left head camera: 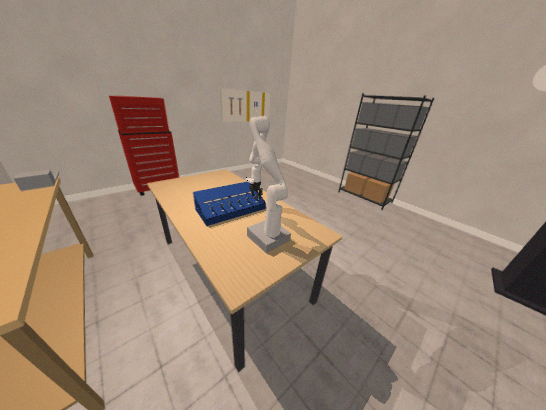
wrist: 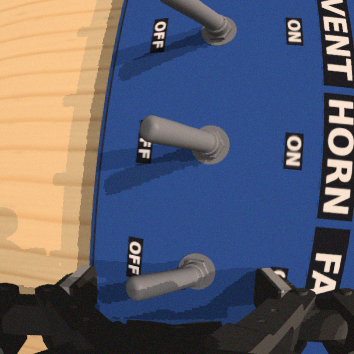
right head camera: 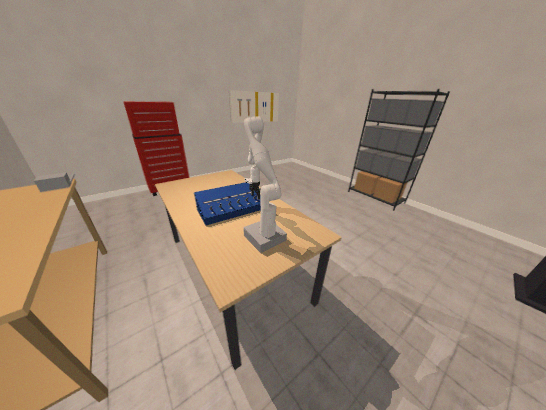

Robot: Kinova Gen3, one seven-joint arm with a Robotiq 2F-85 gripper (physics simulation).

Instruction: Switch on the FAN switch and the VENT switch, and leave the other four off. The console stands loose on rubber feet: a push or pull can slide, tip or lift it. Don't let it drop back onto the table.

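Seen in the pictures: gripper, fingertip midpoint: (left head camera: 255,197) (wrist: 175,286) (right head camera: 255,197); arm's base, origin of the base link: (left head camera: 271,232) (right head camera: 266,232).
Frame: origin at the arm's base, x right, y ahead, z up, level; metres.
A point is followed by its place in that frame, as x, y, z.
Observation:
The blue console (left head camera: 222,193) {0.013, 0.555, 0.066} (right head camera: 222,193) {0.012, 0.557, 0.068} (wrist: 260,90) {0.114, 0.442, 0.031} lies on the table with a row of toggle switches. In the wrist view the FAN switch lever (wrist: 162,284) {0.206, 0.380, 0.053}, the HORN switch lever (wrist: 177,135) {0.139, 0.393, 0.053} and the VENT switch lever (wrist: 197,12) {0.071, 0.410, 0.047} all lean to the OFF side. The other three switches do not show in the wrist view. My gripper (left head camera: 256,195) {0.214, 0.386, 0.035} (right head camera: 255,194) {0.214, 0.386, 0.035} (wrist: 175,286) {0.214, 0.386, 0.035} is open over the right end of the console, its fingers at either side of the FAN lever in the wrist view, with no contact visible. The FAN label is partly hidden by a finger.
The console stands on the wooden table (left head camera: 225,265) {-0.336, 0.019, -0.065} (right head camera: 220,270) {-0.352, -0.025, -0.065} in front of the arm's grey base (left head camera: 268,239) {-0.061, -0.035, -0.001} (right head camera: 265,239) {-0.050, -0.045, -0.001}. A second wooden table (left head camera: 25,240) (right head camera: 30,240) stands at the left. A red tool cabinet (left head camera: 150,155) (right head camera: 162,155) stands behind.

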